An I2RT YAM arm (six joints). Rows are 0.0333 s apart.
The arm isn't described. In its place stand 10 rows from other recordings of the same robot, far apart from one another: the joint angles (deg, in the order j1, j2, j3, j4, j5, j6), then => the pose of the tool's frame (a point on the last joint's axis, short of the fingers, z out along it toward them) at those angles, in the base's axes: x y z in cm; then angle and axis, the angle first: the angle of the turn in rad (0 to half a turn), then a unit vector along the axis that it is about.
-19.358 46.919 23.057 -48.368 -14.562 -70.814 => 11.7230 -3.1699 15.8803 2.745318 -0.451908 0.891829 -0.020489
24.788 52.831 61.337 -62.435 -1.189 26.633 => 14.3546 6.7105 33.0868 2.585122 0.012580 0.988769 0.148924
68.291 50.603 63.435 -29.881 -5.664 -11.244 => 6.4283 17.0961 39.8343 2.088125 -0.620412 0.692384 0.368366
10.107 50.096 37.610 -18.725 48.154 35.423 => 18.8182 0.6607 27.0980 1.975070 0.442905 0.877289 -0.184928
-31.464 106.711 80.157 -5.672 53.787 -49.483 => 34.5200 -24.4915 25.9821 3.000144 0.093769 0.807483 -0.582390
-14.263 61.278 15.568 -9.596 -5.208 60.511 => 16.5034 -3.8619 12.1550 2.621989 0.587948 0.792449 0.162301
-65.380 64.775 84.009 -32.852 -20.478 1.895 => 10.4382 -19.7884 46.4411 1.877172 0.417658 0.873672 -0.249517
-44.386 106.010 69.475 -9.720 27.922 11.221 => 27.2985 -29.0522 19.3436 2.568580 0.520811 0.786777 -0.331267
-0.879 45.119 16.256 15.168 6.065 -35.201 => 18.3450 -0.6576 20.8945 1.919603 -0.244755 0.927812 -0.281530
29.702 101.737 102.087 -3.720 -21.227 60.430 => 36.3060 22.1942 42.7176 2.359049 0.073172 0.782178 0.618744
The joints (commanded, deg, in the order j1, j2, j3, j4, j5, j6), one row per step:
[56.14 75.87 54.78 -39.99 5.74 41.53]
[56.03 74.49 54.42 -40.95 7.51 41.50]
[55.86 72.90 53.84 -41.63 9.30 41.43]
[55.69 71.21 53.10 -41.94 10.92 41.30]
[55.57 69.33 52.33 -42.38 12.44 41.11]
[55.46 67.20 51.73 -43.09 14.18 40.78]
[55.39 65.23 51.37 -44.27 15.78 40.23]
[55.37 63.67 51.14 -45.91 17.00 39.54]
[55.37 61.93 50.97 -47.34 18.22 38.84]
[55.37 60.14 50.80 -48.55 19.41 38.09]
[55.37 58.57 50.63 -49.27 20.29 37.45]
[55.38 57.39 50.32 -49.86 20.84 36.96]
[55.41 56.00 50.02 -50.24 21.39 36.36]
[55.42 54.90 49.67 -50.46 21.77 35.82]
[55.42 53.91 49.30 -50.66 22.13 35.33]
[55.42 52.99 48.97 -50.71 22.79 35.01]
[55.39 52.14 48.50 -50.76 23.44 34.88]
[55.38 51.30 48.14 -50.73 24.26 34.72]
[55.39 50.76 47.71 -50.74 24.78 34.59]
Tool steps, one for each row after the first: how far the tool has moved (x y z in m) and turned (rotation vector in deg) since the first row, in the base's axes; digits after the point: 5 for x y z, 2 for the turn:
[-0.00180 -0.00552 0.00300 -0.83 -1.33 -0.94]
[-0.00371 -0.01162 0.00581 -1.45 -2.83 -1.93]
[-0.00572 -0.01764 0.00834 -1.77 -4.39 -2.80]
[-0.00841 -0.02409 0.01110 -2.03 -5.90 -3.54]
[-0.01150 -0.03123 0.01521 -2.34 -7.68 -4.28]
[-0.01483 -0.03822 0.01928 -3.00 -9.21 -4.73]
[-0.01823 -0.04457 0.02191 -4.18 -10.12 -4.75]
[-0.02177 -0.05096 0.02548 -4.99 -11.25 -4.79]
[-0.02525 -0.05723 0.02922 -5.58 -12.51 -4.81]
[-0.02812 -0.06229 0.03251 -5.76 -13.66 -4.80]
[-0.03053 -0.06628 0.03382 -6.03 -14.32 -4.70]
[-0.03313 -0.07045 0.03590 -6.00 -15.25 -4.56]
[-0.03517 -0.07374 0.03692 -6.02 -15.94 -4.37]
[-0.03700 -0.07676 0.03747 -6.09 -16.54 -4.22]
[-0.03845 -0.07953 0.03822 -6.14 -17.36 -4.39]
[-0.03977 -0.08226 0.03797 -6.27 -18.00 -4.72]
[-0.04094 -0.08482 0.03837 -6.36 -18.85 -5.13]
[-0.04183 -0.08658 0.03750 -6.61 -19.28 -5.31]

